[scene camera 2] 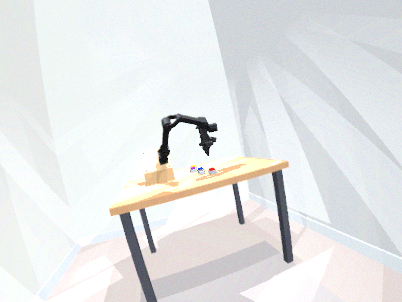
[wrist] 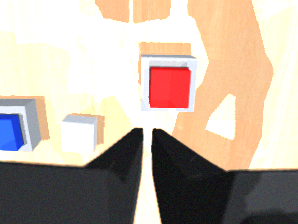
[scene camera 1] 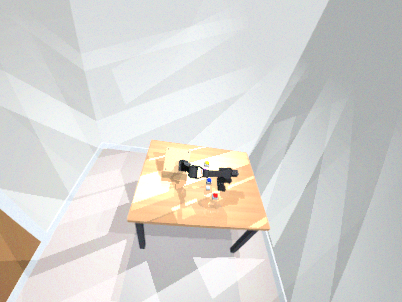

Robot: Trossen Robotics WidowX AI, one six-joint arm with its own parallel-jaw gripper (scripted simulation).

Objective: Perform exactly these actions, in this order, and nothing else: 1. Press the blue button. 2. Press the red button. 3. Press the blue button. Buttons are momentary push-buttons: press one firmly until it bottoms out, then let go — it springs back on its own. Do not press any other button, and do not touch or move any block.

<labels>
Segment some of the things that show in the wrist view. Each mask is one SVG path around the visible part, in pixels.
My gripper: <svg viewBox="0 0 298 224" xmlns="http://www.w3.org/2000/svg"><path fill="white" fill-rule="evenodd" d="M152 129L152 178L159 209L160 224L298 224L298 168L231 169L226 171L196 151L191 150L191 148L163 129ZM143 128L133 128L107 150L85 165L6 161L0 159L0 224L134 224L142 177Z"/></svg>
A white block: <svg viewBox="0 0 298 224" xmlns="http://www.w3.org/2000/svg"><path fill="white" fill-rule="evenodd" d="M66 115L61 122L62 151L93 154L97 145L97 117Z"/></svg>
</labels>
